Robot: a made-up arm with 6 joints. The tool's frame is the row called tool. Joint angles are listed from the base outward. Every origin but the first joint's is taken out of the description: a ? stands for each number. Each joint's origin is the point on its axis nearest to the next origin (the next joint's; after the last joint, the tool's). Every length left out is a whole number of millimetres.
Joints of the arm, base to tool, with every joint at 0 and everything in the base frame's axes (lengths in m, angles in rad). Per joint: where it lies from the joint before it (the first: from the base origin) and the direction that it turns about. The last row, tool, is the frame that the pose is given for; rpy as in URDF.
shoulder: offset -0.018 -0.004 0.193 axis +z
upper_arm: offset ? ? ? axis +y
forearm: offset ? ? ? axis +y
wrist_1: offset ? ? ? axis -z
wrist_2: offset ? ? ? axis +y
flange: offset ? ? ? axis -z
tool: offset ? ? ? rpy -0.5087 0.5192 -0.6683
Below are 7 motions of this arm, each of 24 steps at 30 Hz.
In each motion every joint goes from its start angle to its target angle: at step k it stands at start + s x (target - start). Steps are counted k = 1, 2, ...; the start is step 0. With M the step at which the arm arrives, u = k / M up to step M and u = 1 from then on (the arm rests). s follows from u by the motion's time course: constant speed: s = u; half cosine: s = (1 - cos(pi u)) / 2; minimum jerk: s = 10 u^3 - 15 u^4 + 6 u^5.
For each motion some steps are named. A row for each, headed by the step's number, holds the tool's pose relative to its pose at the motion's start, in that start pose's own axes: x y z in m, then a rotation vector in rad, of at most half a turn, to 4 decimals.
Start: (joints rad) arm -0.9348 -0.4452 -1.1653 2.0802 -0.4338 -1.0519
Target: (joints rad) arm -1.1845 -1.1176 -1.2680 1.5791 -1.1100 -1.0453
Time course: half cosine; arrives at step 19
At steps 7, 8, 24:
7: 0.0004 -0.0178 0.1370 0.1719 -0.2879 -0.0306
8: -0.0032 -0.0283 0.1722 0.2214 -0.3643 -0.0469
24: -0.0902 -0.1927 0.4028 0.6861 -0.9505 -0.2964

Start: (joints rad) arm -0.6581 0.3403 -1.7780 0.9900 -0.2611 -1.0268
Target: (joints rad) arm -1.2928 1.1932 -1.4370 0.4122 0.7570 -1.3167
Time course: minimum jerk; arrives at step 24
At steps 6, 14, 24:
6: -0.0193 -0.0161 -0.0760 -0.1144 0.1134 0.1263
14: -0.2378 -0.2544 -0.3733 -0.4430 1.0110 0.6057
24: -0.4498 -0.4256 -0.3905 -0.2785 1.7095 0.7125

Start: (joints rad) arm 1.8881 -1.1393 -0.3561 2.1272 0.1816 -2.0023
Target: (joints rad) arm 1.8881 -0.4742 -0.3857 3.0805 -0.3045 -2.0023
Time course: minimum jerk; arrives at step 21
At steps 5, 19, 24:
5: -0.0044 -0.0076 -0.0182 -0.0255 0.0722 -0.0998
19: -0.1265 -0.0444 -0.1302 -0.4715 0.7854 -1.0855
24: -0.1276 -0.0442 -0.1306 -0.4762 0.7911 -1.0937

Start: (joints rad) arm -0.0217 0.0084 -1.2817 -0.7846 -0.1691 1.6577
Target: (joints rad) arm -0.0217 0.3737 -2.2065 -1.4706 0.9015 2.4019
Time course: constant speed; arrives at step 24
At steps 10, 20, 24:
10: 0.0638 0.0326 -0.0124 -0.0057 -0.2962 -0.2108
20: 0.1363 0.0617 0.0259 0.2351 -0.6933 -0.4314
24: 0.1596 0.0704 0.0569 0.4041 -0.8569 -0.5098

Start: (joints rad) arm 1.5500 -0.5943 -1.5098 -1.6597 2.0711 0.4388
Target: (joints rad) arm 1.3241 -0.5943 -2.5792 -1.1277 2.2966 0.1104
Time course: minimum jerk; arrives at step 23
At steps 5, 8, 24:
5: 0.0128 -0.0128 -0.0071 0.0118 0.0755 0.0124
8: 0.0370 -0.0425 -0.0243 0.0538 0.2335 0.0441
24: 0.0749 -0.2007 -0.1167 0.5367 0.7282 0.2169

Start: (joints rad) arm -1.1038 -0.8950 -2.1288 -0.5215 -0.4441 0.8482
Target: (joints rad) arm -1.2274 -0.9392 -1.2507 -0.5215 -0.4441 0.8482
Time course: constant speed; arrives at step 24
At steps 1, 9, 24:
1: -0.0059 -0.0065 -0.0096 -0.0243 0.0247 -0.0055
9: -0.0608 -0.0662 -0.0737 -0.2226 0.2182 -0.0527
24: -0.1891 -0.2025 -0.1228 -0.6092 0.5598 -0.1593

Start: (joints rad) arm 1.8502 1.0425 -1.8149 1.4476 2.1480 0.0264
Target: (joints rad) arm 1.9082 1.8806 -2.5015 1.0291 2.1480 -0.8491
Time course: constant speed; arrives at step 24
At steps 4, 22, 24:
4: 0.0409 -0.0255 0.0264 -0.0832 -0.0425 0.0326
22: 0.2285 -0.1912 0.0880 -0.4896 -0.1325 0.2164
24: 0.2479 -0.2136 0.0884 -0.5354 -0.1319 0.2417

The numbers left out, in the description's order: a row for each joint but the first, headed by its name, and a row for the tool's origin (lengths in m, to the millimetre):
upper_arm: -0.020 -0.001 0.000
forearm: 0.078 0.000 0.285
wrist_1: 0.093 0.000 -0.254
wrist_2: -0.001 0.028 0.000
flange: 0.095 0.000 -0.117
tool: -0.011 0.009 0.000

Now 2 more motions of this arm.
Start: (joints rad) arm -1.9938 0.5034 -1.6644 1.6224 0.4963 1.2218
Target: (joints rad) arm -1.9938 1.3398 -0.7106 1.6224 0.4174 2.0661
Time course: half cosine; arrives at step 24
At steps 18, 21, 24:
18: 0.4923 -0.0250 0.4633 1.5218 -0.6181 -1.0316
21: 0.5051 -0.0763 0.5259 1.7512 -0.7092 -1.0785
24: 0.5063 -0.0955 0.5464 1.8330 -0.7425 -1.0886

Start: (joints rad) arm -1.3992 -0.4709 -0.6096 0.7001 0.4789 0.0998
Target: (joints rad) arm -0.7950 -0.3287 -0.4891 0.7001 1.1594 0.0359
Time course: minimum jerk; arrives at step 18
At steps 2, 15, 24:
2: -0.0012 0.0008 -0.0034 -0.0104 0.0096 0.0050
15: -0.1516 -0.0567 -0.2285 -0.9628 0.6905 0.3551
24: -0.1575 -0.0629 -0.2336 -1.0016 0.7115 0.3642

